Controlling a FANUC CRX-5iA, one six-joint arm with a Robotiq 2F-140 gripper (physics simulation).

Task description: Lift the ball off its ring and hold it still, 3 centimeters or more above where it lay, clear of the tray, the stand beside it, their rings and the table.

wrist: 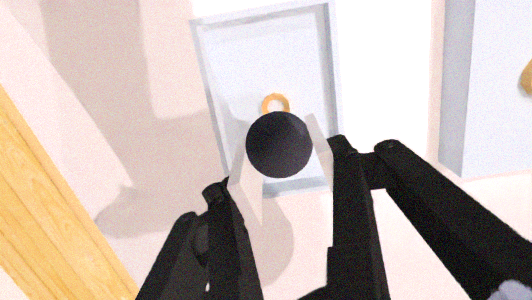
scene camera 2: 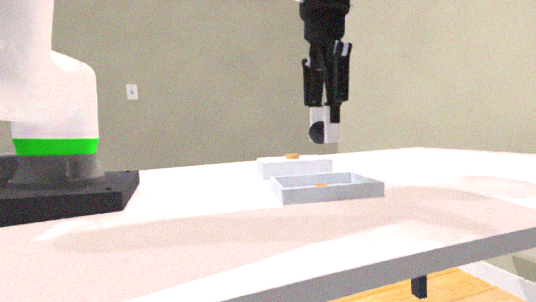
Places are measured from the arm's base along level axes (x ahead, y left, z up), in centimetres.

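Pixels of known places: gripper, between the fingertips: [wrist: 282, 145] [scene camera 2: 324, 141]; arm's base, origin of its link: [scene camera 2: 60, 182].
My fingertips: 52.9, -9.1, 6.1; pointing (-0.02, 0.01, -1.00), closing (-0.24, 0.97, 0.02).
For each thing: its top centre in the pictures, then the offset to it from my fingertips, as dx, dy, dz. "spot": a spot on its surface instead. Level surfaces: height alone.
- dark ball, centre of its top: [wrist: 280, 157] [scene camera 2: 320, 120] -0.8, -0.2, +4.2
- tray, centre of its top: [wrist: 276, 111] [scene camera 2: 321, 179] -0.8, +0.0, -7.5
- orange ring, a spot on its surface: [wrist: 275, 103] [scene camera 2: 320, 191] spot: -1.1, +0.0, -10.0
- table, height of its surface: dz -10.3
The dark ball [scene camera 2: 317, 132] [wrist: 279, 144] is between the two pale finger pads of my gripper [scene camera 2: 324, 126] [wrist: 282, 145], which is shut on it. Ball and fingertips hang in the air, well above the tray [scene camera 2: 334, 192] [wrist: 332, 65], with a gap to its walls and floor. An orange ring [scene camera 2: 320, 185] [wrist: 275, 103] lies on the tray floor. The ball hides a little of this ring's lower edge in the wrist view.
A pale block-shaped stand [scene camera 2: 295, 167] [wrist: 495, 115] is beside the tray, with an orange ring [scene camera 2: 292, 156] [wrist: 527, 78] on top. The robot's dark base plate [scene camera 2: 120, 192] is at the left on the table [scene camera 2: 200, 250]. The table's front edge runs across the lower right.
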